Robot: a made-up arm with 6 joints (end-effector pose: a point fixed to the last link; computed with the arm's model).
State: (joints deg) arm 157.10 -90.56 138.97 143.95 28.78 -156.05
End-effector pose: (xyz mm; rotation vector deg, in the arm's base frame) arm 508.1 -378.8 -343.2 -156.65 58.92 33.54
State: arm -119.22 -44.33 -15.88 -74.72 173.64 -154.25
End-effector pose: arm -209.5 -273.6 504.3 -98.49 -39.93 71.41
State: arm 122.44 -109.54 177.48 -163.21 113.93 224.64
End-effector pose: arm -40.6 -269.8 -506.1 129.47 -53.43 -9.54
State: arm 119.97 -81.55 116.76 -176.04 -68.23 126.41
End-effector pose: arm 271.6 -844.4 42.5 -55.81 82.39 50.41
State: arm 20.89 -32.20 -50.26 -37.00 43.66 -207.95
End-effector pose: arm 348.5 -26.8 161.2 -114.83 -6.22 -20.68
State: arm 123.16 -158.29 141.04 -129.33 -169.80 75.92
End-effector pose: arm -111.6 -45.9 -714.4 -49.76 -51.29 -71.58
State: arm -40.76 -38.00 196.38 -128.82 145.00 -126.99
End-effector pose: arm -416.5 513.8 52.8 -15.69 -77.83 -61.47
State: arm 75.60 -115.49 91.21 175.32 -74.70 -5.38
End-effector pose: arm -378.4 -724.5 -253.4 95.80 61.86 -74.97
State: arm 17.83 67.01 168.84 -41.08 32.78 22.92
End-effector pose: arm 344.1 -37.4 859.0 50.13 -121.98 12.55
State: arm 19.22 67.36 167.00 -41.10 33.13 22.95
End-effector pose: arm 366.3 -21.5 856.4 51.31 -119.53 12.77
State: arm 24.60 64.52 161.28 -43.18 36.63 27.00
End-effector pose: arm 389.2 28.2 870.2 57.95 -115.37 10.37
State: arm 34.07 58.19 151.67 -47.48 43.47 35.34
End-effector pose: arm 393.9 113.8 899.0 69.41 -107.18 4.85
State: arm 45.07 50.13 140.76 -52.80 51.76 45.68
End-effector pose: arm 363.6 204.4 931.6 80.72 -94.02 -1.92
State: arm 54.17 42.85 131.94 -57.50 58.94 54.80
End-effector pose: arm 313.1 262.0 958.5 87.73 -80.16 -7.12
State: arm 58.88 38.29 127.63 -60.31 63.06 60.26
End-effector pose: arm 274.5 275.5 976.6 90.83 -71.92 -9.95
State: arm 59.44 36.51 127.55 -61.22 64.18 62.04
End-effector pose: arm 257.6 259.3 987.7 92.35 -70.68 -11.41
